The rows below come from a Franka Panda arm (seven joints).
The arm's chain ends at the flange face. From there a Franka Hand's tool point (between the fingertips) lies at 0.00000 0.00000 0.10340 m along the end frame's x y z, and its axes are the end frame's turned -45 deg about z.
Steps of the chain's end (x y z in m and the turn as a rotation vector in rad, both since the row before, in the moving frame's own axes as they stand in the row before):
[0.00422 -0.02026 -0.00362 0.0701 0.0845 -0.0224]
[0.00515 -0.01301 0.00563 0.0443 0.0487 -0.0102]
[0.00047 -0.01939 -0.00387 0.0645 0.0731 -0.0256]
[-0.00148 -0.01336 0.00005 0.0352 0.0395 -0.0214]
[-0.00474 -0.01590 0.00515 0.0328 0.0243 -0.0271]
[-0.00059 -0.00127 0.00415 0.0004 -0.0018 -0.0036]
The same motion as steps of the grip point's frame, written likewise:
[0.02860 -0.01042 -0.00424 -0.0102 0.1093 -0.0224]
[0.01964 -0.00527 0.00541 -0.0031 0.0658 -0.0102]
[0.02409 -0.01288 -0.00436 -0.0061 0.0973 -0.0256]
[0.01386 -0.01024 -0.00009 -0.0030 0.0528 -0.0214]
[0.01206 -0.01527 0.00506 0.0060 0.0404 -0.0271]
[0.00038 -0.00148 0.00415 0.0016 -0.0010 -0.0036]

